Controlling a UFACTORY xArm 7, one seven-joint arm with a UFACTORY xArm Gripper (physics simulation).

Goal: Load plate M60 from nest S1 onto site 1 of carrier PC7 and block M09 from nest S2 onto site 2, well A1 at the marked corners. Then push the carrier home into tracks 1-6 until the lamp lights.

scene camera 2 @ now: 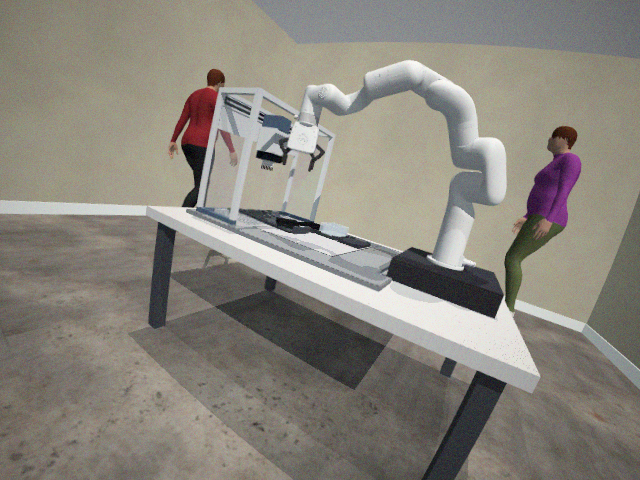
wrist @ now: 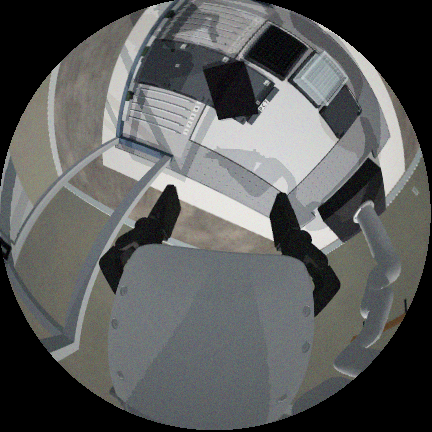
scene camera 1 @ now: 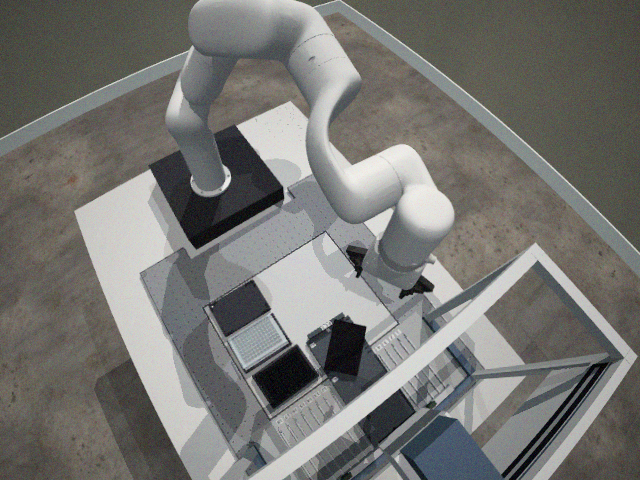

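Pixels of known places: gripper, fingertip midpoint: [scene camera 2: 296,168] [wrist: 225,199] [scene camera 1: 381,282]; arm's base, origin of the base link: [scene camera 2: 444,263] [wrist: 362,210] [scene camera 1: 211,180].
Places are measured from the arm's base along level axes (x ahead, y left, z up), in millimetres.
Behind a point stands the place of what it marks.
My gripper [scene camera 1: 381,285] @[x 585, y 82, z 188 mm] [scene camera 2: 297,166] @[x 585, y 82, z 188 mm] [wrist: 225,199] @[x 585, y 82, z 188 mm] is open and empty, high above the table and to the side of the carrier. Carrier PC7 [scene camera 1: 373,368] @[x 717, y -9, z -45 mm] [wrist: 159,65] @[x 810, y -55, z -41 mm] is dark and lies between the track plates. A plain black rectangular piece [scene camera 1: 346,347] @[x 631, y -26, z -25 mm] [wrist: 230,90] @[x 628, y -24, z -25 mm] lies turned askew on the carrier's label end; I cannot read its label. A black gridded piece [scene camera 1: 285,375] @[x 580, y -186, z -35 mm] [wrist: 277,49] @[x 583, y -179, z -35 mm] and a clear gridded piece [scene camera 1: 258,342] @[x 477, y -184, z -8 mm] [wrist: 320,79] @[x 477, y -166, z -15 mm] sit in a row beside a flat dark nest [scene camera 1: 239,307] @[x 363, y -166, z -49 mm] [wrist: 341,111] @[x 365, y -160, z -48 mm]. Which is M60 or M09 is not readable. The lamp cannot be made out.
Grooved track plates [scene camera 1: 413,361] [wrist: 165,112] @[x 767, y 72, z -60 mm] flank the carrier. A white-framed enclosure [scene camera 1: 382,382] @[x 687, y -95, z 420 mm] [scene camera 2: 242,165] @[x 725, y 209, z 152 mm] stands over the carrier's far end, with a blue head [scene camera 1: 447,449] @[x 800, y -91, z 400 mm] [scene camera 2: 276,122] @[x 809, y -59, z 369 mm] inside. The arm's black base [scene camera 1: 227,196] @[x 82, y 5, z -2 mm] [scene camera 2: 439,279] @[x 16, y 173, z -22 mm] stands at the opposite end of the table.
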